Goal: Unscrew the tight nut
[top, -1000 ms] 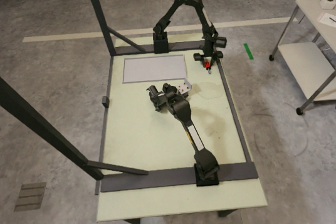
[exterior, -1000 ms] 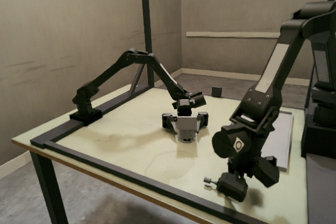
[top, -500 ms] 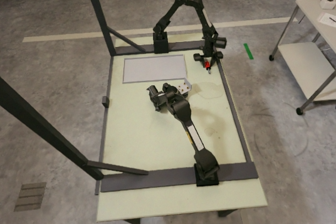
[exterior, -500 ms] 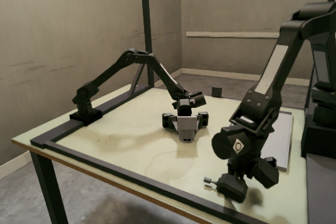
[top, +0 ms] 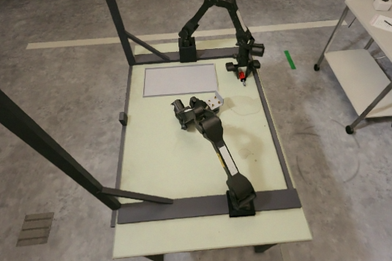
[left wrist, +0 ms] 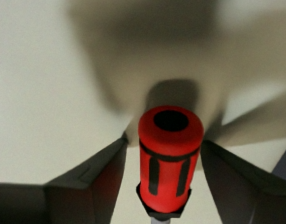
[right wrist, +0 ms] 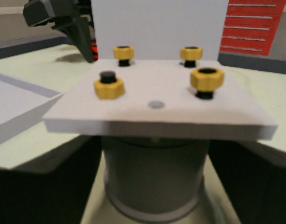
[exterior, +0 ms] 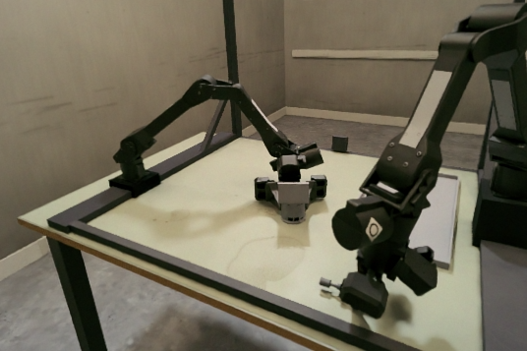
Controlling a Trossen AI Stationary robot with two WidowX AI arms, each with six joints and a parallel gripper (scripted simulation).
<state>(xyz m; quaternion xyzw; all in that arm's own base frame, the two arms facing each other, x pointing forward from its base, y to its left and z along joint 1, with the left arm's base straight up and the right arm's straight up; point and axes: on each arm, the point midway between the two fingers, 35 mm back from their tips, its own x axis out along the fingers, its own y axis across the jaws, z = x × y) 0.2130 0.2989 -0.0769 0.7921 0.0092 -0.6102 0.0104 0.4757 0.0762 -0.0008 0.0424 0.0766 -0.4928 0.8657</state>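
Observation:
Right now the grey joint module is 20 mm ahead of my right hand and 10 mm to the left of it. The rest, counted from my right hand: nut (10 mm ahead, 10 mm to the right, 40 mm above); shallow grey tray (100 mm behind, 270 mm to the left, 30 mm below); pale bracket (30 mm ahead, 10 mm to the left, 40 mm above).
Right now the red-handled nut driver is 2 cm to the right of my left hand and 2 cm below it. From my left hand the other things lie so: nut (24 cm behind, 20 cm to the right, 4 cm above); pale bracket (22 cm behind, 18 cm to the right, 4 cm above); grey joint module (23 cm behind, 18 cm to the right).

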